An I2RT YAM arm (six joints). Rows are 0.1 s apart.
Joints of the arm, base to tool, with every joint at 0 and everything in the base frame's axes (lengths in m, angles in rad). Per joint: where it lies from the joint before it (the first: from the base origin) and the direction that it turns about. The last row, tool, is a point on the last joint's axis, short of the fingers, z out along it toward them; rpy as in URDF.
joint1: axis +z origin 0 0 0.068
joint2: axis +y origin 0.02 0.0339 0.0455
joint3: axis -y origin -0.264 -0.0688 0
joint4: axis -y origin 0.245 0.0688 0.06
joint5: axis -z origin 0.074 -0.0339 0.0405
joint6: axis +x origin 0.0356 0 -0.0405
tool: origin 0 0 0 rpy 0 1.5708 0
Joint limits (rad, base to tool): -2.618..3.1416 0..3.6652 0..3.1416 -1.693..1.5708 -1.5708..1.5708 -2.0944..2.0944
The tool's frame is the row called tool.
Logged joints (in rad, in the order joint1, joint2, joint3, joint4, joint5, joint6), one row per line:
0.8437, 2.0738, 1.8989, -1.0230, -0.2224, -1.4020
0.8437, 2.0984, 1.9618, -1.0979, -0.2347, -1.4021
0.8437, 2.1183, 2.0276, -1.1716, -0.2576, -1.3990
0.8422, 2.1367, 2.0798, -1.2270, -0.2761, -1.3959
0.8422, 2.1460, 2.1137, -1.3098, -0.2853, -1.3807
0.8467, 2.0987, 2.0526, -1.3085, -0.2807, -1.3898
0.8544, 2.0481, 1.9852, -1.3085, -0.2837, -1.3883
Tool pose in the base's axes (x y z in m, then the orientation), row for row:
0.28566, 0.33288, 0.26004, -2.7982, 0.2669, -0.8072
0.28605, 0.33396, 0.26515, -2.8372, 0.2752, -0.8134
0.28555, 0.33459, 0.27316, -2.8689, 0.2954, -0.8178
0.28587, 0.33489, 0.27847, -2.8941, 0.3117, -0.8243
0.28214, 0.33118, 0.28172, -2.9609, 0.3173, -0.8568
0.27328, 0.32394, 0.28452, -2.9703, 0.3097, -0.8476
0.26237, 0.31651, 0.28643, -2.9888, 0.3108, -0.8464
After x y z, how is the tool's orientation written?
As angles about the fixed x, y, z axes (roll, pitch, yaw), in radians.
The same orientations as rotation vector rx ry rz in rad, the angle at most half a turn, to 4 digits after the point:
-2.4759, 1.1261, 0.1505
-2.5020, 1.1412, 0.1828
-2.5165, 1.1520, 0.2268
-2.5256, 1.1635, 0.2617
-2.5581, 1.2134, 0.3055
-2.5765, 1.2042, 0.3042
-2.5924, 1.2053, 0.3185

